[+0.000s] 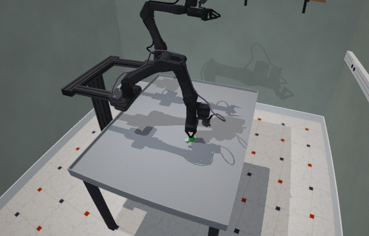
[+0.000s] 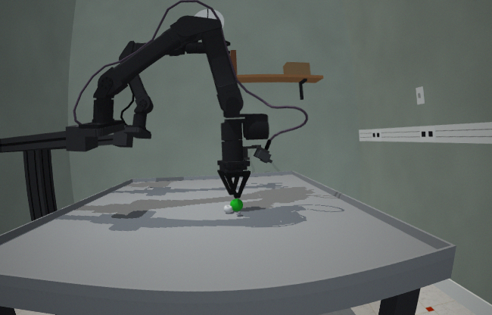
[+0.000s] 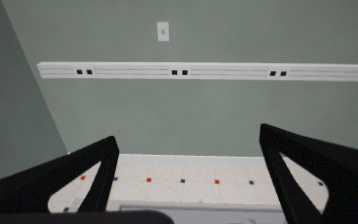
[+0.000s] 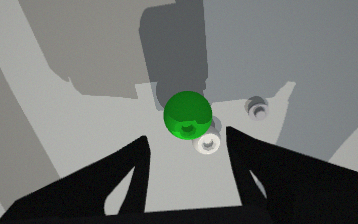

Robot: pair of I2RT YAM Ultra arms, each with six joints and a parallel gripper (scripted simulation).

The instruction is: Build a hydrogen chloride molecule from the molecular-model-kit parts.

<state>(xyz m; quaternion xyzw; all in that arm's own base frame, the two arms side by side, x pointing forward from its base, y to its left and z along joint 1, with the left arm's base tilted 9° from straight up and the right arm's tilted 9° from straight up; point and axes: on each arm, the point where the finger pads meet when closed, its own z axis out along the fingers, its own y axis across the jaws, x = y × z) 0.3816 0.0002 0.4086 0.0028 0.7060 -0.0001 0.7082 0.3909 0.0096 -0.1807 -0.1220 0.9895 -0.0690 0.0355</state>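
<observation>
The green ball lies 3 cm below my right hand. The rest, counted from my right hand: white ball: 2 cm behind, 2 cm to the right, 4 cm below; then grey peg: 6 cm to the right, 4 cm below.
</observation>
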